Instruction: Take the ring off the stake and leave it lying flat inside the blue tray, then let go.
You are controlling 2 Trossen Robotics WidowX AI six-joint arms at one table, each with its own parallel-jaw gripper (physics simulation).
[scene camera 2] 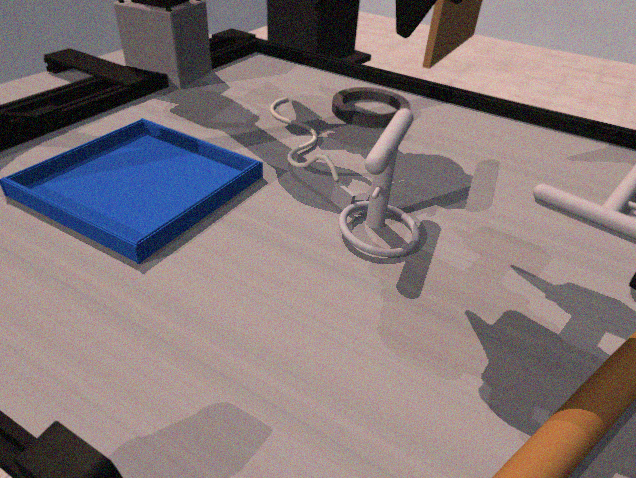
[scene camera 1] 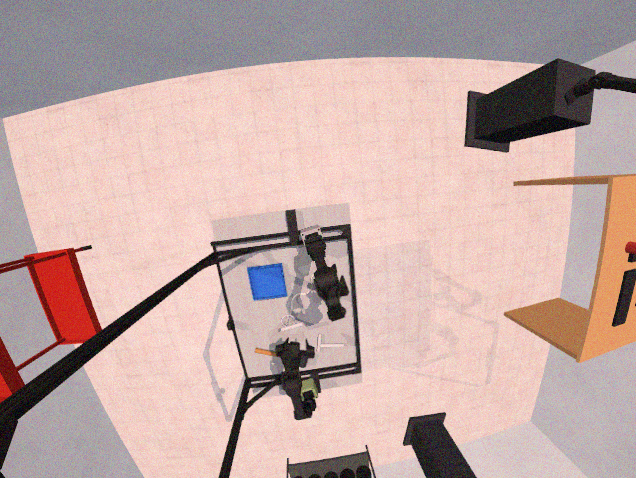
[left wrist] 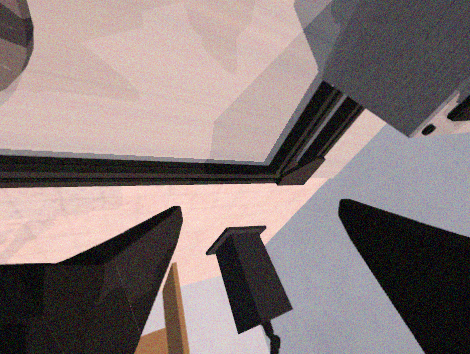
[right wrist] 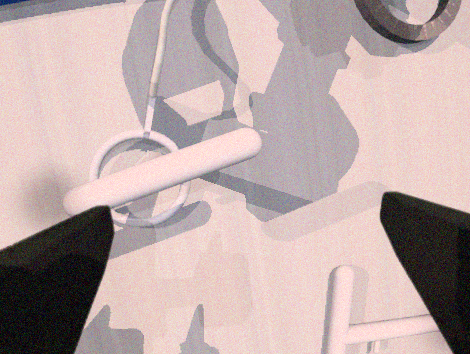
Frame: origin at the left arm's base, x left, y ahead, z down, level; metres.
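Seen in the pictures: left gripper, fingertip midpoint: (scene camera 1: 338, 269) (left wrist: 258, 209); right gripper, fingertip midpoint: (scene camera 2: 429, 18) (scene camera 1: 297, 338) (right wrist: 248, 212); left arm's base, link origin: (scene camera 2: 161, 0) (scene camera 1: 313, 239); right arm's base, link origin: (scene camera 1: 308, 394).
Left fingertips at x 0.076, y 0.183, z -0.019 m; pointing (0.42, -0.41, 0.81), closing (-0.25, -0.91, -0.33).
Observation:
Offsets run from my left fingertips to a thing's top centre. "pt": to the spot under its first point.
The pale ring {pt dy +0.272, dx -0.404, dz +0.122 m} (scene camera 2: 383, 252) (right wrist: 145, 220) lies low around the foot of the stake {dy +0.251, dx -0.336, dz +0.026 m} (scene camera 2: 379, 203) (right wrist: 165, 167) (scene camera 1: 291, 326), whose post carries a thick crossbar wider than the ring. The blue tray {dy -0.013, dx -0.391, dz +0.109 m} (scene camera 2: 66, 218) (scene camera 1: 250, 282) (right wrist: 11, 3) is apart from them, at the left in scene camera 2, and holds no ring. My right gripper (right wrist: 248, 212) (scene camera 1: 294, 346) is open and empty, raised above the table near the stake. In its wrist view, one fingertip overlaps the crossbar's left end. My left gripper (left wrist: 258, 209) is open and empty, away from the stake, aimed past the table's corner.
A dark ring {dy +0.166, dx -0.061, dz +0.117 m} (scene camera 2: 359, 118) (right wrist: 417, 34) and a curvy pale cord (scene camera 2: 277, 117) (right wrist: 159, 60) lie beyond the stake in scene camera 2. A white T-shaped piece {dy +0.499, dx -0.168, dz +0.112 m} (scene camera 2: 586, 210) (right wrist: 342, 305) (scene camera 1: 334, 344) and an orange rod {dy +0.470, dx -0.481, dz +0.082 m} (scene camera 2: 570, 431) (scene camera 1: 264, 351) are at that view's right side.

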